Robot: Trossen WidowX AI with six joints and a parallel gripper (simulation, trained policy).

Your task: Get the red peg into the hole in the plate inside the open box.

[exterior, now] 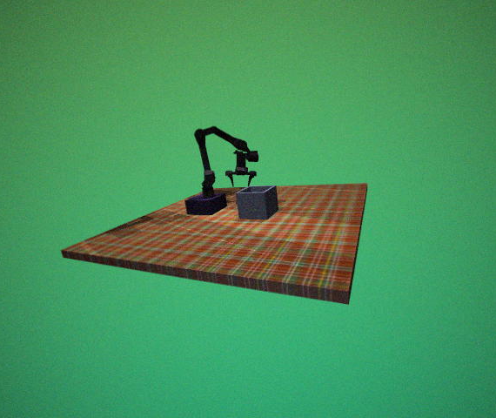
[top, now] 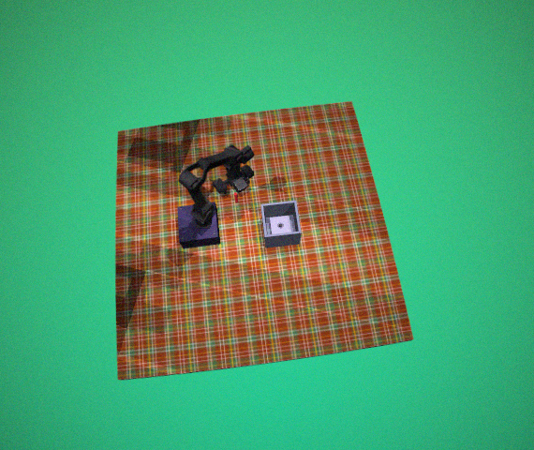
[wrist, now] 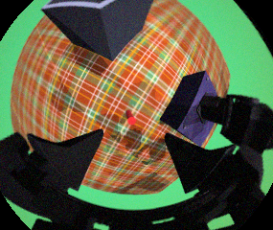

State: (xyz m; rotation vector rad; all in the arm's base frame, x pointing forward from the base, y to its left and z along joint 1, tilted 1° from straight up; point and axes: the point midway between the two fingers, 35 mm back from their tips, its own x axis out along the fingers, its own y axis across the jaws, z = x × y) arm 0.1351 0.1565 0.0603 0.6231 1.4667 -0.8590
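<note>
The small red peg is 1 cm ahead of my gripper tip, 1 cm to the right of it and 7 cm below it. Round my gripper tip: pale plate: 22 cm ahead, 16 cm to the right, 6 cm below.
</note>
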